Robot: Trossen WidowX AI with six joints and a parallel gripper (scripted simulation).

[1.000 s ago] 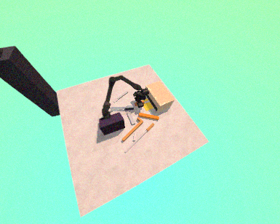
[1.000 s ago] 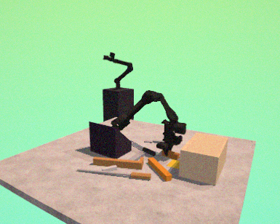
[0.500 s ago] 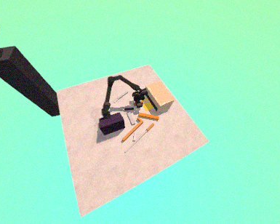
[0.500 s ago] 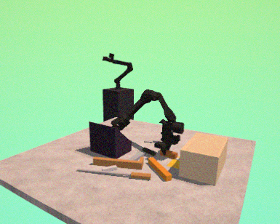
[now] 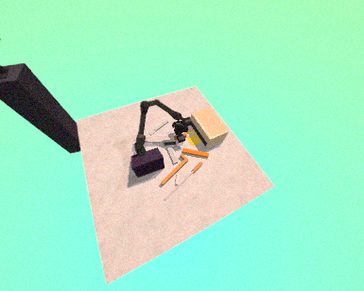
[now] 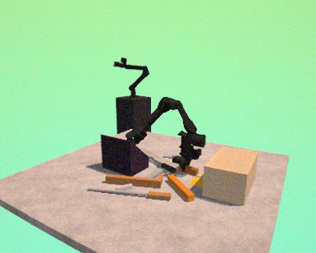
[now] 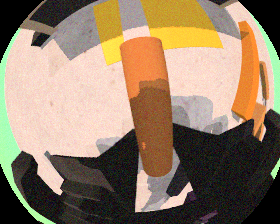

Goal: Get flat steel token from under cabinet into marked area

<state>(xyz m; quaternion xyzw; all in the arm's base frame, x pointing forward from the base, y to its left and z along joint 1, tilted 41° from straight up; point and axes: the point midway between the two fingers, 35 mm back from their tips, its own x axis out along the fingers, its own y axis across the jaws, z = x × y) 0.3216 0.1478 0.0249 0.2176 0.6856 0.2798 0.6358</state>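
My gripper tip is now 13 cm past the dark-handled tool and 4 cm to the left of it. From my gripper tip the other things lie so: orange bar 10 cm ahead, 19 cm to the right, 1 cm above.
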